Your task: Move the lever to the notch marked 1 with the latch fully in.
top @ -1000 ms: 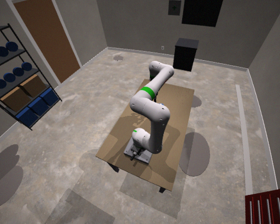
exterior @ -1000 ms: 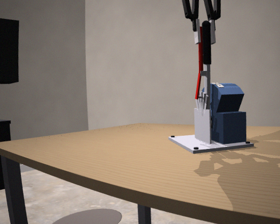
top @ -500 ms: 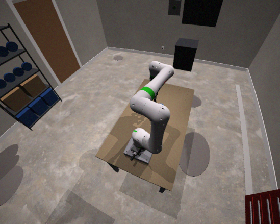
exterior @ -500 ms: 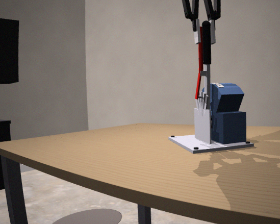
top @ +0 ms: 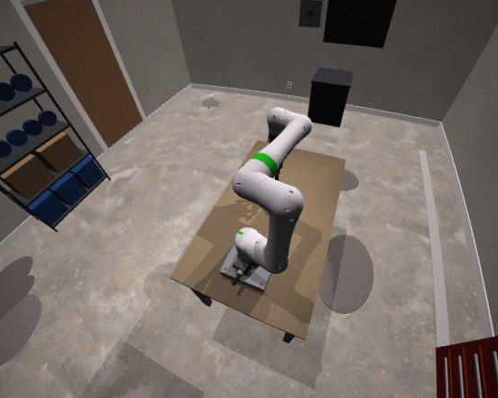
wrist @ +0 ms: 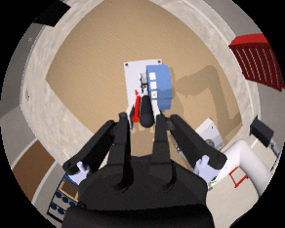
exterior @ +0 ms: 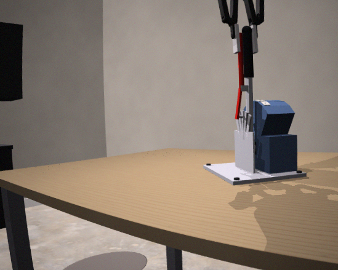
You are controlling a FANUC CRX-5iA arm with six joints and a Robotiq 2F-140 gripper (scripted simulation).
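Right now the red bar is 20 mm ahead of my hand, 10 mm to the left of it and 110 mm below it.
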